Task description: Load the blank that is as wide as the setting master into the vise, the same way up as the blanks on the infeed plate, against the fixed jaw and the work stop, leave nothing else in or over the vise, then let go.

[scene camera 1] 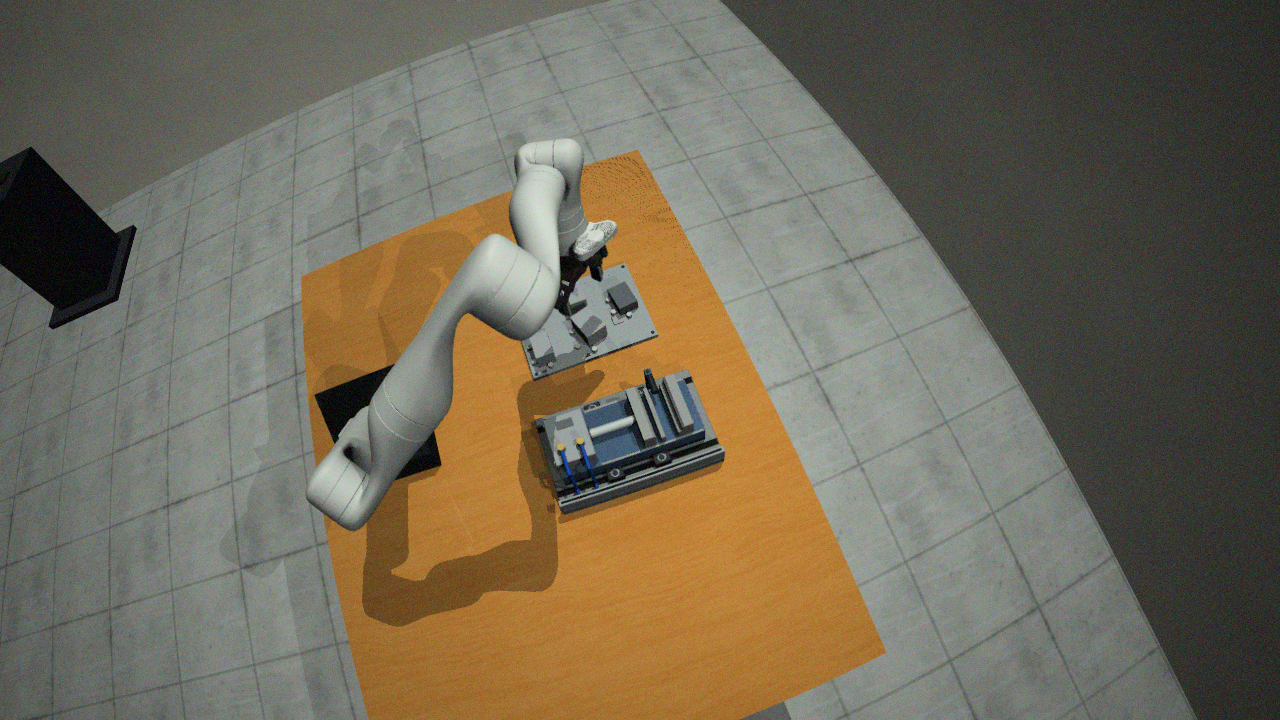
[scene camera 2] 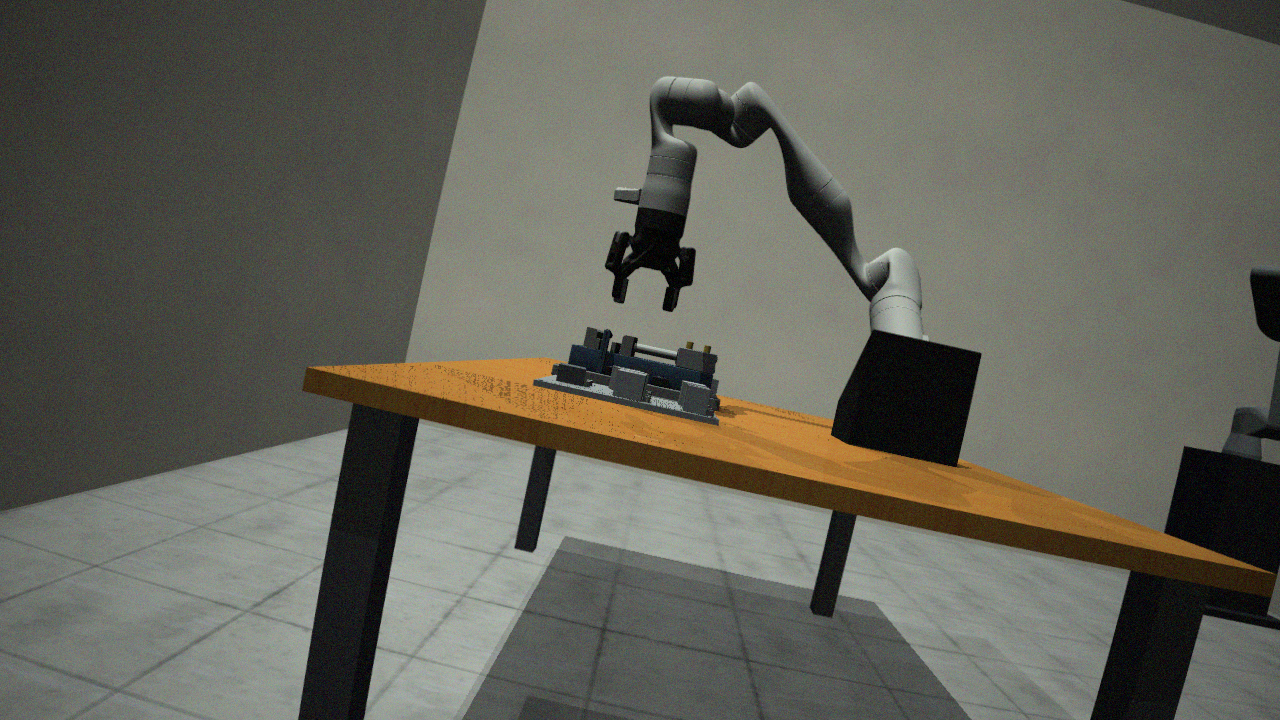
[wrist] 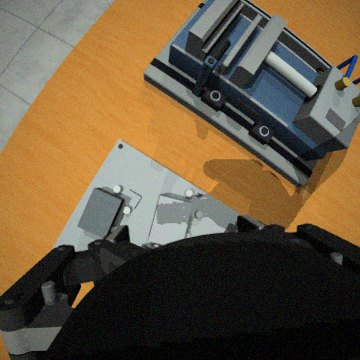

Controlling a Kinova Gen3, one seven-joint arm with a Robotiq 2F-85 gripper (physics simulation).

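Observation:
My gripper is open and empty, high above the infeed plate. Three grey blanks stand on it: a low dark one, a middle one and one at the robot's side, hidden in the wrist view. The vise has a fixed jaw, a moving jaw and a dark work stop. Thin strips and no blank show between the jaws. I cannot identify the setting master.
Gold fittings with blue hoses rise at the vise's rod end. The black robot base stands on the orange table. Small white pins stand on the plate beside the blanks.

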